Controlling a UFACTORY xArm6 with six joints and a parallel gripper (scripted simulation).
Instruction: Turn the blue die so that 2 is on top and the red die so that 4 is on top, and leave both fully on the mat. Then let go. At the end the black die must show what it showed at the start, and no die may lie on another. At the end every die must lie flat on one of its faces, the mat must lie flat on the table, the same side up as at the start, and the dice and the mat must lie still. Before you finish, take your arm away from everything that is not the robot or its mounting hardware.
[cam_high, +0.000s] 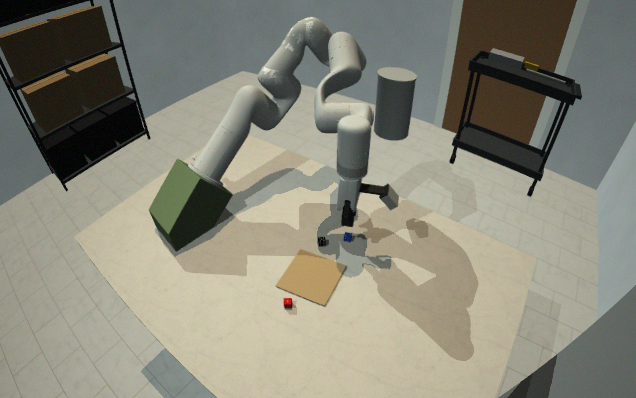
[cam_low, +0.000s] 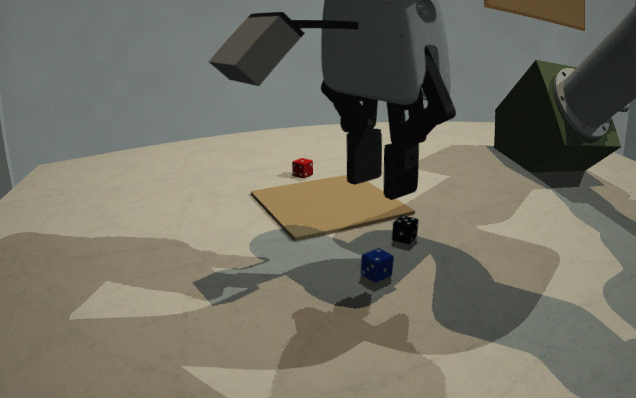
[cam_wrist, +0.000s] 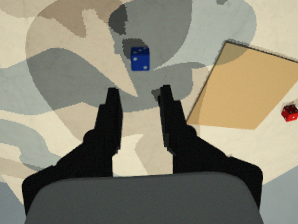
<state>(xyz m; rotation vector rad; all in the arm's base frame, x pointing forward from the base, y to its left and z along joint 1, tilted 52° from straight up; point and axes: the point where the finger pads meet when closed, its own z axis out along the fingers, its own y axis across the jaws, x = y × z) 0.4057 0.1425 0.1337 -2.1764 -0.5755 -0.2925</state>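
The blue die is 9 cm below my hand. Also, from my hand: tan mat 2 cm ahead, 16 cm to the right, 10 cm below; then red die 4 cm ahead, 27 cm to the right, 9 cm below; then black die 4 cm behind, 6 cm to the right, 9 cm below.
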